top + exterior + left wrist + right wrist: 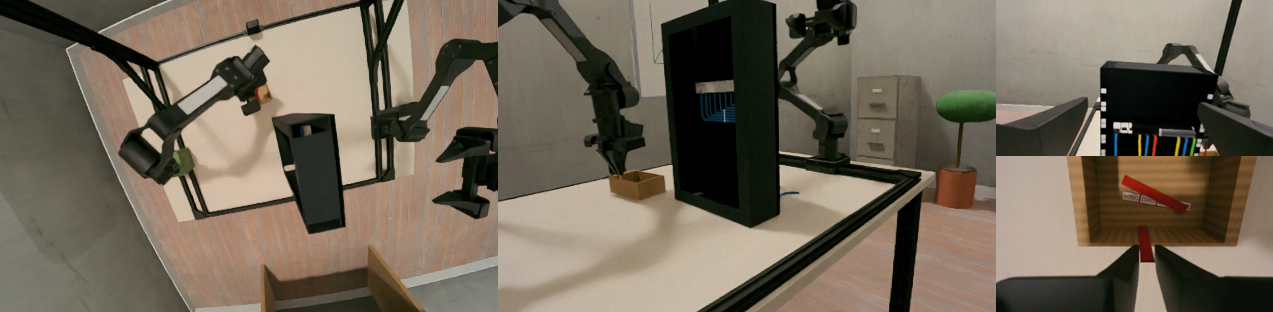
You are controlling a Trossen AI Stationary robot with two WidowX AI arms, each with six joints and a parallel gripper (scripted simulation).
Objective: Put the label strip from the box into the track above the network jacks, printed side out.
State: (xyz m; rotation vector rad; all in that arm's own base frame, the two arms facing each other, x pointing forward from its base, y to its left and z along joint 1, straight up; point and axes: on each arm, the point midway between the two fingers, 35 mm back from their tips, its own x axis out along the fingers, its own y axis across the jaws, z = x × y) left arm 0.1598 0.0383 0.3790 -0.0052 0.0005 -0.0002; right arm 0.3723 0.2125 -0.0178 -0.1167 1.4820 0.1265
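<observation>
The box lies 4 cm to the left of my right hand and 8 cm below it.
</observation>
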